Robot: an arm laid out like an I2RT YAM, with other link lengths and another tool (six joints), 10 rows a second.
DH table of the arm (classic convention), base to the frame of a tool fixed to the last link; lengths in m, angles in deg. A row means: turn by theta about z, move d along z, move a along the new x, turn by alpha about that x. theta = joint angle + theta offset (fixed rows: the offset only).
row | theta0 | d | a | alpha
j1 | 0 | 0.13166 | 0.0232 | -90
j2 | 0 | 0 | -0.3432 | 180
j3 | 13.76 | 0 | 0.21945 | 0
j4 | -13.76 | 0.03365 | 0.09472 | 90
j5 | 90 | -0.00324 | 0 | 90
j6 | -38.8 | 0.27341 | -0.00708 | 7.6
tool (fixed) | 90 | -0.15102 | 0 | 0
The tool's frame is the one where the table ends.
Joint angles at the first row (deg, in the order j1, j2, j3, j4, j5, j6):
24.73 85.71 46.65 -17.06 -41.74 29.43
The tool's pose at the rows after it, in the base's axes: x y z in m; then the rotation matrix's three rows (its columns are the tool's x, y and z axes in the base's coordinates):
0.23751, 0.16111, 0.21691; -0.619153, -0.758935, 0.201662; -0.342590, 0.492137, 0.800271; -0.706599, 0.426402, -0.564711
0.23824, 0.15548, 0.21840; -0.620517, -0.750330, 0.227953; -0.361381, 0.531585, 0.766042; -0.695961, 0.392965, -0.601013
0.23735, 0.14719, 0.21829; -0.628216, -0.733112, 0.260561; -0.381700, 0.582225, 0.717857; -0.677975, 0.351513, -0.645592
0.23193, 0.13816, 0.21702; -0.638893, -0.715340, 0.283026; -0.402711, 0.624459, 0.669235; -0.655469, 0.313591, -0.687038
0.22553, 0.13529, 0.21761; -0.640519, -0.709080, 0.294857; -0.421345, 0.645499, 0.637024; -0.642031, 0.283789, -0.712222
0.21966, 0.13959, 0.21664; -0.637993, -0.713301, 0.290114; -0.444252, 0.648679, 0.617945; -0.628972, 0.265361, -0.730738
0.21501, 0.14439, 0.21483; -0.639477, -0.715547, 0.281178; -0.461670, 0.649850, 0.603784; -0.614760, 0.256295, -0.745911
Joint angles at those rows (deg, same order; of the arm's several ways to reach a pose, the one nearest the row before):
24.73 85.32 47.75 -19.68 -39.05 28.66
24.73 84.57 48.95 -22.46 -35.88 28.32
24.73 83.55 49.74 -25.34 -31.81 28.29
24.93 82.13 49.80 -28.14 -28.07 28.38
26.11 80.77 49.80 -29.96 -25.19 28.99
28.40 80.31 49.80 -30.78 -22.98 30.04
30.44 80.31 49.80 -31.31 -21.41 31.18

